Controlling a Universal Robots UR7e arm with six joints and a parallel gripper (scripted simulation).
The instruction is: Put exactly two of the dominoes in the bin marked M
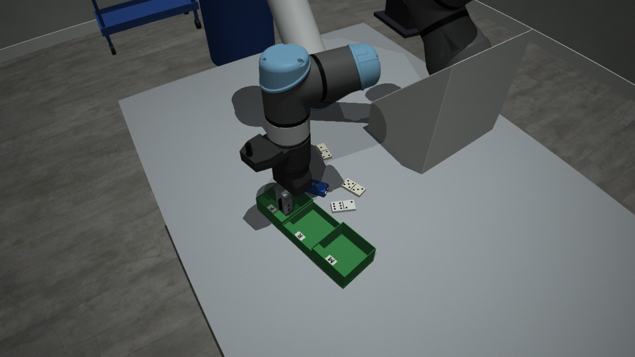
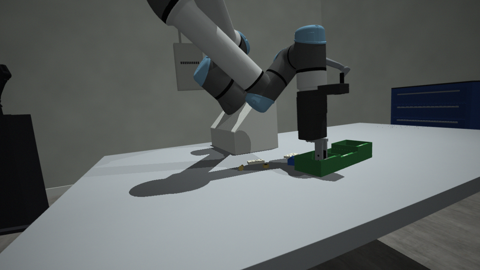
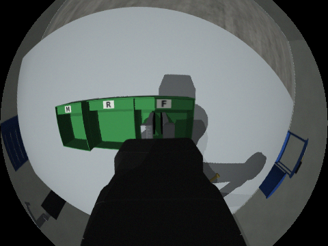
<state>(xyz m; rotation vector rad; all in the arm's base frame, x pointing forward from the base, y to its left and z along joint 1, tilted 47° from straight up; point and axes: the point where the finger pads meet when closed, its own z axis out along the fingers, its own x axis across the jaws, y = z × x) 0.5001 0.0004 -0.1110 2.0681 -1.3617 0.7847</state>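
My hand is 70 mm to the right of the green three-part bin, 30 mm past it and 10 mm above it. From my hand the other things lie so: brass nut 120 mm to the right, 90 mm behind, 30 mm below; brass bolt 190 mm to the right, 110 mm behind, 30 mm below; blue battery 90 mm behind, 30 mm below, 20 mm to the right.
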